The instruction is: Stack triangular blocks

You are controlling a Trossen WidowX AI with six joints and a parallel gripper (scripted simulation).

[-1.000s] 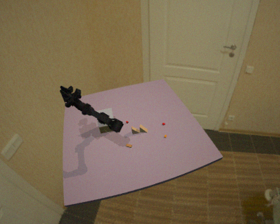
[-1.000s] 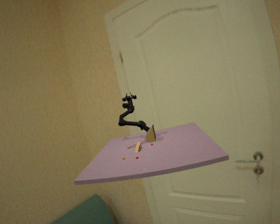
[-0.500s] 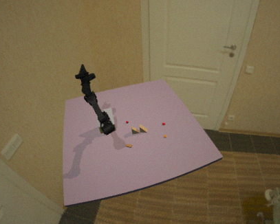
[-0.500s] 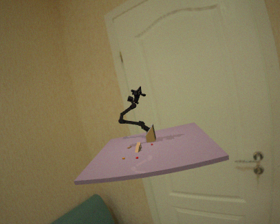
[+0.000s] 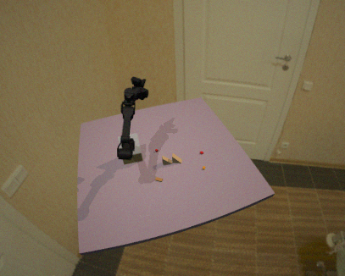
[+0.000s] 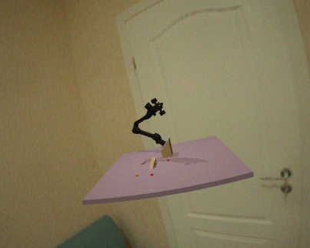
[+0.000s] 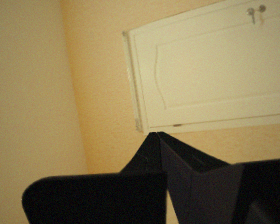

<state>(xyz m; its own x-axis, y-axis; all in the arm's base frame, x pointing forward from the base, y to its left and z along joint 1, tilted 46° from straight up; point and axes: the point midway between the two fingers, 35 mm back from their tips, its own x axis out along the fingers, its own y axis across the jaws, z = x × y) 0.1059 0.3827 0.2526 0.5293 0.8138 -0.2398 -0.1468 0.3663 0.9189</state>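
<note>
Right now the wooden triangular block is 14 cm ahead of my gripper tip, 19 cm to the right of it and 56 cm below it. Also, from my gripper tip: orange cube: 33 cm ahead, 30 cm to the right, 58 cm below; then small tan piece: 1 cm ahead, 34 cm to the right, 58 cm below.
</note>
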